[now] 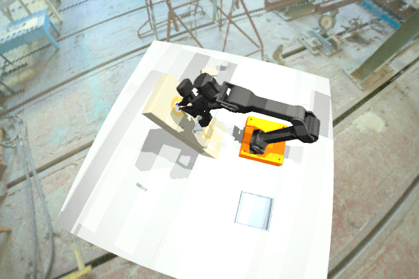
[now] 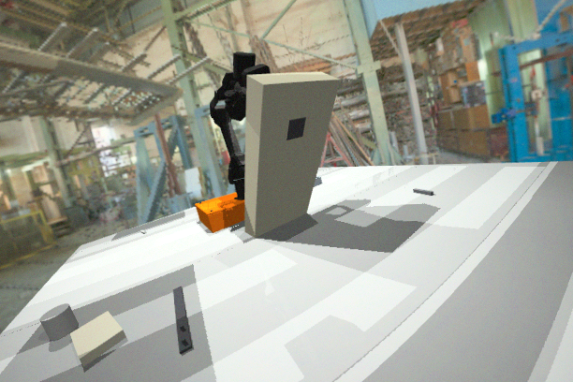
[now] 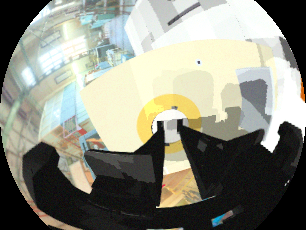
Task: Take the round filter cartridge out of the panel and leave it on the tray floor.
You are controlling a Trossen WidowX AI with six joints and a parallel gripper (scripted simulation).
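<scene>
Right now the round filter cartridge is 20 mm ahead of my gripper tip and 10 mm below it. From my gripper tip the other things lie so: tray (370 mm behind, 340 mm to the left, 270 mm below); cream block (430 mm to the right, 270 mm below, 60 mm behind); grey bar (300 mm to the left, 280 mm below, 170 mm ahead).
</scene>
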